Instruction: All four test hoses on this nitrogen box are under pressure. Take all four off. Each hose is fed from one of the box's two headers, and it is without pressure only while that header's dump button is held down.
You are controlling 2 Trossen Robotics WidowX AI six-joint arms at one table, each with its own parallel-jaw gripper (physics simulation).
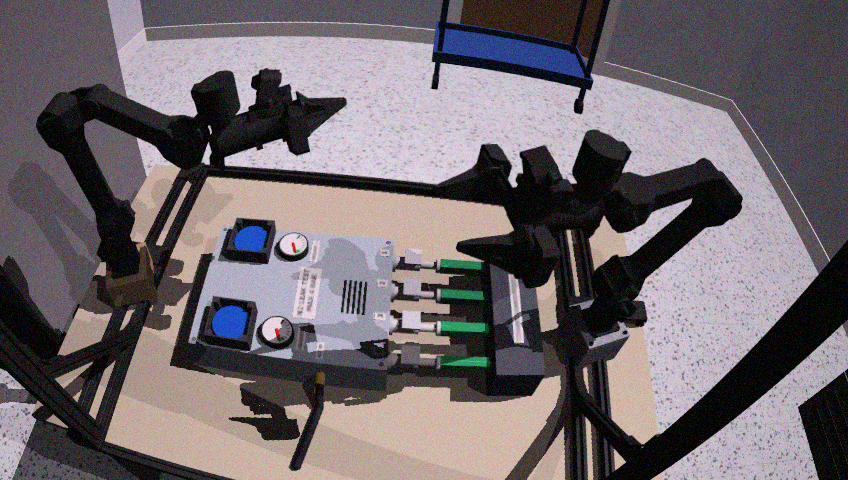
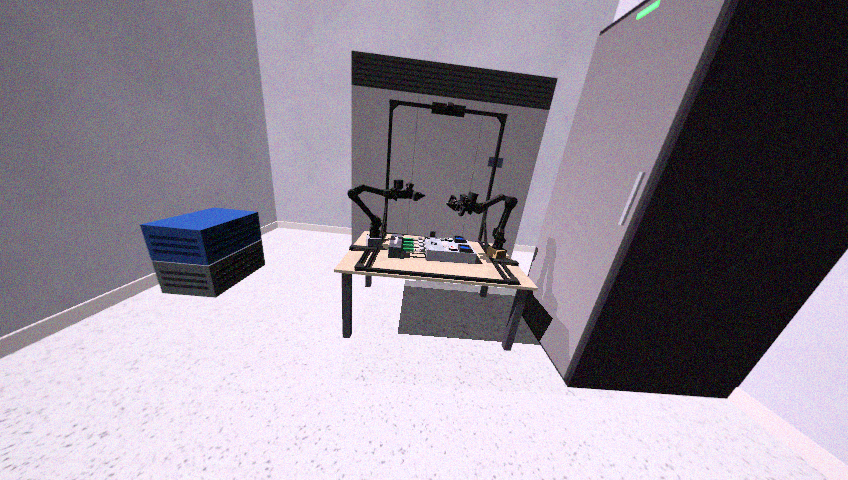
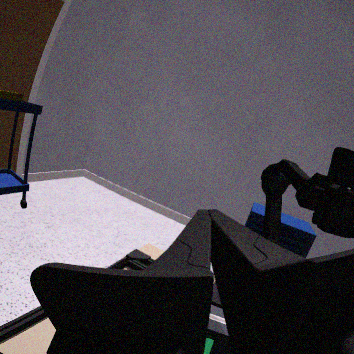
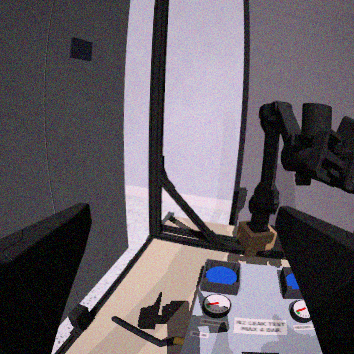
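Where they show: left gripper, fingertip midpoint: (image 1: 346, 101) (image 2: 446, 203) (image 3: 206, 218); right gripper, fingertip midpoint: (image 1: 444, 216) (image 2: 423, 194) (image 4: 186, 216); left arm's base, link origin: (image 1: 125, 264) (image 2: 497, 248) (image 4: 257, 226); right arm's base, link origin: (image 1: 600, 320) (image 2: 373, 236).
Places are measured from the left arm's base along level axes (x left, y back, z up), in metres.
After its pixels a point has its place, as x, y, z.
The grey nitrogen box (image 1: 261, 285) {-0.127, -0.288, -0.004} (image 2: 450, 255) {-0.026, -0.401, -0.033} (image 4: 260, 295) {-0.128, -0.286, -0.004} lies on the table. Its two blue dump buttons, one farther back (image 1: 250, 239) {-0.027, -0.287, 0.012} (image 4: 292, 281) {-0.042, -0.282, 0.012} and one nearer (image 1: 230, 322) {-0.203, -0.215, 0.012} (image 4: 221, 276) {-0.203, -0.218, 0.012}, stand in black guards with no finger on them. A round gauge is beside each. Four green-sleeved hoses (image 1: 461, 265) {-0.174, -0.656, -0.019} (image 1: 461, 295) {-0.238, -0.627, -0.019} (image 1: 462, 327) {-0.302, -0.601, -0.019} (image 1: 465, 361) {-0.367, -0.578, -0.019} sit in line with the box's white-blocked couplings. My left gripper (image 1: 343, 102) {-0.084, -0.459, 0.316} (image 2: 450, 203) {-0.084, -0.459, 0.316} (image 3: 206, 218) {-0.084, -0.459, 0.316} is shut and empty, raised well away from the buttons. My right gripper (image 1: 449, 216) {-0.356, -0.494, 0.326} (image 2: 422, 195) {-0.356, -0.494, 0.326} (image 4: 186, 216) {-0.356, -0.494, 0.326} is open and empty, raised near the hoses' far side.
A dark block (image 1: 516, 356) {-0.397, -0.656, -0.004} stands at the hoses' right ends. A black bent supply line (image 1: 306, 428) {-0.384, -0.292, -0.084} leaves the box's near side from a brass fitting. Black rails (image 1: 333, 180) {0.170, -0.508, -0.067} frame the table. A blue cart (image 1: 505, 54) stands on the floor behind.
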